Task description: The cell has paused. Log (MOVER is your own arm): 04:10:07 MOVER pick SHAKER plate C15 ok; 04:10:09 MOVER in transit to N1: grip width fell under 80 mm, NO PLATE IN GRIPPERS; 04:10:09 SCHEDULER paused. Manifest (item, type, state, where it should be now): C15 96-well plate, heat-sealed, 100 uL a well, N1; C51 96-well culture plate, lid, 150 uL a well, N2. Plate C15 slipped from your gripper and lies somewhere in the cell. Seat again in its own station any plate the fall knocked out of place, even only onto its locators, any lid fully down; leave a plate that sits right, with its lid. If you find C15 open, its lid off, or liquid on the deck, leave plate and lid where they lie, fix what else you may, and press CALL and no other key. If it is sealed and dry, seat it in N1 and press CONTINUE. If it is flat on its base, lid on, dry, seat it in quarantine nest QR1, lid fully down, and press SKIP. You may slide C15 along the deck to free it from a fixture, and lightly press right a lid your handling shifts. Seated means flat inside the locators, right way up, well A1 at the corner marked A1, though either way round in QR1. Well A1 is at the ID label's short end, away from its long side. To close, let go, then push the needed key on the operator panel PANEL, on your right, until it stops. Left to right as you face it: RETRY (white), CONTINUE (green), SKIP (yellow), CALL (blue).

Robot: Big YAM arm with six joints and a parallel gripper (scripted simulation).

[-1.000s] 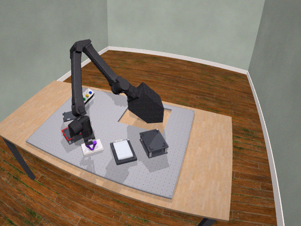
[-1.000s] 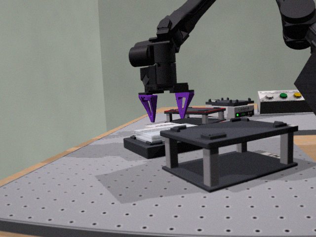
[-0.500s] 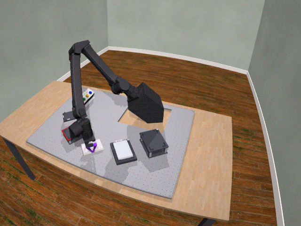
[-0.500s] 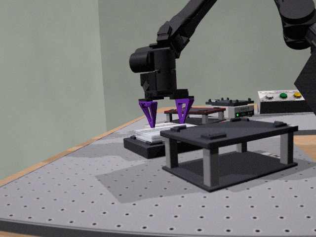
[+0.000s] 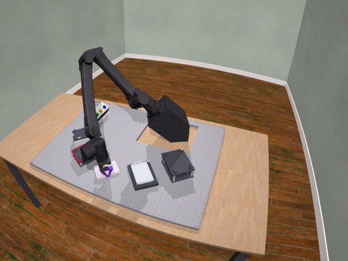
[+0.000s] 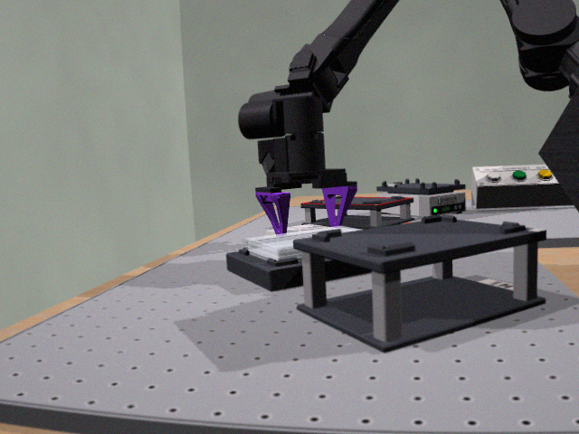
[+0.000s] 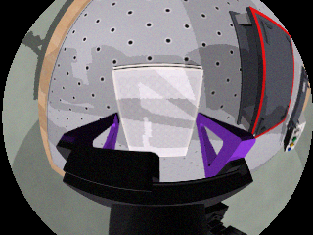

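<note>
Now: the white plate right at my hand. From my hand the other things lie so: red-edged nest (160 mm to the right, 70 mm behind, 20 mm above); then clear lid (200 mm to the left, 20 mm behind, 20 mm above); then white key (340 mm behind, 260 mm to the right, 50 mm above).
</note>
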